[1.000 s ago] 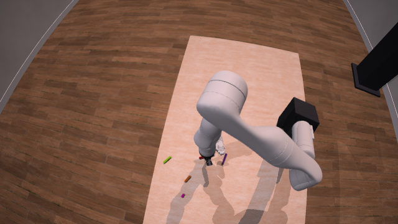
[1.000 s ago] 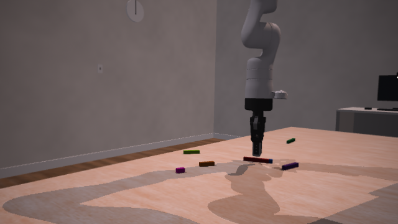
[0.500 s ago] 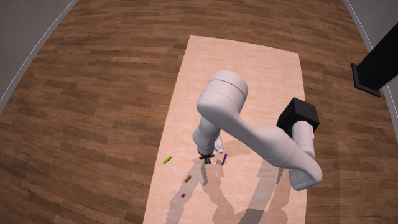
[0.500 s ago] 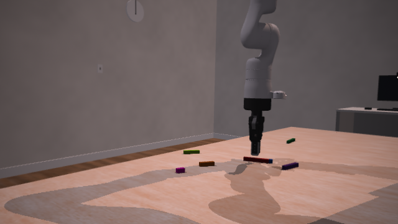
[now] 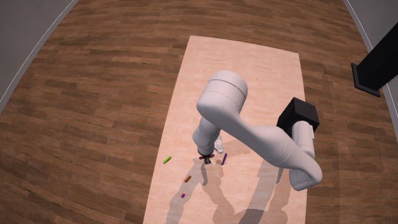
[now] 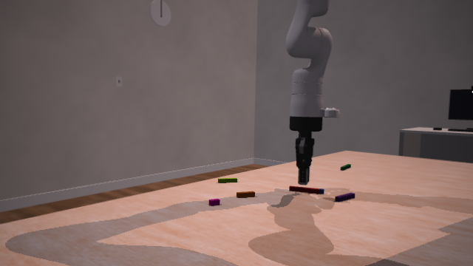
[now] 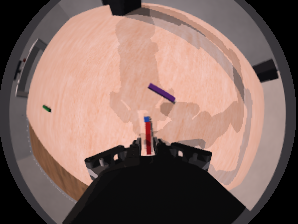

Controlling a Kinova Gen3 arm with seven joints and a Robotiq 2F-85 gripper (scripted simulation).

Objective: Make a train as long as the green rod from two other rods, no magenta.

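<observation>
My gripper is now 30 mm above the red rod. From my hand the other things lie so: orange rod: 50 mm ahead, 140 mm to the left, 30 mm below; then blue rod: 40 mm behind, 20 mm to the right, 30 mm below; then purple rod: 100 mm behind, 20 mm to the right, 30 mm below.
</observation>
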